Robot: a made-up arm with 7 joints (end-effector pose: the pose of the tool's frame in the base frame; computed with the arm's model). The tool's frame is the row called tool.
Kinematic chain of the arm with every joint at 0, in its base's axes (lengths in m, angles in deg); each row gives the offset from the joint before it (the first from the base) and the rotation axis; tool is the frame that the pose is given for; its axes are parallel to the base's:
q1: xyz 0 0 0.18 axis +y
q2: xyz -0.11 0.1 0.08 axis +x
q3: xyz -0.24 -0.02 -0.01 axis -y
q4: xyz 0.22 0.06 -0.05 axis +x
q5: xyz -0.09 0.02 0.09 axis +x
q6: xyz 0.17 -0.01 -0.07 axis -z
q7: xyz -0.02 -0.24 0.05 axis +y
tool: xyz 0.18 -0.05 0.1
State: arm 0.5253 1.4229 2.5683 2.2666 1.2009 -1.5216 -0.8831
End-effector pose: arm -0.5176 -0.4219 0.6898 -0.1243 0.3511 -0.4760 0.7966
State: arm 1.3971 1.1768 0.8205 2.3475 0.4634 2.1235 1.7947
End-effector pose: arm -0.0188 -0.0309 0.6150 -0.5402 -0.0554 -0.5888 0.5987
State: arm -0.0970 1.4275 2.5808 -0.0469 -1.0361 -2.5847 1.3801
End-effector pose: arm -0.5066 -0.3280 0.3195 -0.2098 0.4683 -0.1761 0.8401
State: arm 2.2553 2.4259 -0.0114 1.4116 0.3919 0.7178 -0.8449
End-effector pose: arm 0.3001 0.4264 0.2261 -0.1999 0.0809 0.7953 0.5666
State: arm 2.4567 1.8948 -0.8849 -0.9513 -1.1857 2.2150 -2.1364
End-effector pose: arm 0.5106 0.4409 0.3231 -0.5482 -0.0587 0.3312 0.7658
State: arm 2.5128 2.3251 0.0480 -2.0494 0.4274 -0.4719 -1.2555
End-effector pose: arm 0.0884 -0.2450 0.0242 0.0844 0.4820 -0.3815 0.7842
